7 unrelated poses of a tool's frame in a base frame.
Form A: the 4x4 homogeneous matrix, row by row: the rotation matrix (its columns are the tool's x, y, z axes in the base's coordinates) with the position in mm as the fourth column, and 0 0 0 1 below. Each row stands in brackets.
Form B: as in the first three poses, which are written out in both.
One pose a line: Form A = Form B
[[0.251, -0.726, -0.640, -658.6], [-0.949, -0.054, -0.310, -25.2], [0.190, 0.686, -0.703, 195.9], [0, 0, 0, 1]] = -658.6, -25.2, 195.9, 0.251, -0.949, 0.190, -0.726, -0.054, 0.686
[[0.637, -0.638, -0.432, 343.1], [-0.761, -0.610, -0.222, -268.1], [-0.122, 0.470, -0.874, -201.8], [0, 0, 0, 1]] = 343.1, -268.1, -201.8, 0.637, -0.761, -0.122, -0.638, -0.610, 0.470
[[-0.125, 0.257, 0.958, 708.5], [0.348, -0.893, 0.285, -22.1], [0.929, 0.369, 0.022, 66.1], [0, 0, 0, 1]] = 708.5, -22.1, 66.1, -0.125, 0.348, 0.929, 0.257, -0.893, 0.369
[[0.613, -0.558, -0.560, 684.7], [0.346, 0.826, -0.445, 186.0], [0.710, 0.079, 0.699, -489.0], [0, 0, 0, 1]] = 684.7, 186.0, -489.0, 0.613, 0.346, 0.710, -0.558, 0.826, 0.079
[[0.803, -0.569, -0.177, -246.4], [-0.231, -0.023, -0.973, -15.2], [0.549, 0.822, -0.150, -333.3], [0, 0, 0, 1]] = -246.4, -15.2, -333.3, 0.803, -0.231, 0.549, -0.569, -0.023, 0.822
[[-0.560, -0.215, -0.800, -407.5], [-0.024, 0.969, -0.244, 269.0], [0.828, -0.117, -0.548, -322.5], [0, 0, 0, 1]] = -407.5, 269.0, -322.5, -0.560, -0.024, 0.828, -0.215, 0.969, -0.117
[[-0.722, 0.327, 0.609, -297.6], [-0.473, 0.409, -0.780, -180.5], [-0.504, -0.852, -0.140, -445.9], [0, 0, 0, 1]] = -297.6, -180.5, -445.9, -0.722, -0.473, -0.504, 0.327, 0.409, -0.852
